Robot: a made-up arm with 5 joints.
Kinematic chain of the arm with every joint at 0, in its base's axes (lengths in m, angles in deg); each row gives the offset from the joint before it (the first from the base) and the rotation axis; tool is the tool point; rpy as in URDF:
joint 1: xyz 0 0 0.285 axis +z
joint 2: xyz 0 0 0 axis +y
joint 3: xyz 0.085 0 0.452 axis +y
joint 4: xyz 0.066 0 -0.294 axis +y
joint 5: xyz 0.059 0 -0.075 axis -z
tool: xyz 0 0 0 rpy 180 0 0
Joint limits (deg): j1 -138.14..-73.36 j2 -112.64..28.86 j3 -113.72..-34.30 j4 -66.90..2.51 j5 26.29..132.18
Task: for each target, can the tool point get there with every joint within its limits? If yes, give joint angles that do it. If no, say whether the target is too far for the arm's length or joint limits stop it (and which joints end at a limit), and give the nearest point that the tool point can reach.
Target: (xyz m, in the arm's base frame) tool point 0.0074 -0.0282 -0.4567
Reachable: no: joint limits stop it (at a limit: joint 2, joint 3, joint 4) | nearest point 0.1139 -0.4342 0.2815 | short by 0.849 m
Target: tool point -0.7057 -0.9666 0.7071
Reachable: no: too far | nearest point -0.4024 -0.5512 0.6688 | short by 0.516 m
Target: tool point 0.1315 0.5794 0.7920
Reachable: yes | joints -102.79 -76.87 -106.53 -28.83 39.82
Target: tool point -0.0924 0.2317 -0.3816
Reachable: no: joint limits stop it (at a limit: joint 1, joint 2, joint 3, joint 4) | nearest point -0.2159 0.7222 0.2608 | short by 0.818 m
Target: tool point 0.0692 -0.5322 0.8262
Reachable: yes | joints -82.59 14.26 -99.15 -29.27 106.62
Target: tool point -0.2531 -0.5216 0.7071
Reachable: yes | joints -115.89 16.60 -84.50 -24.99 91.68
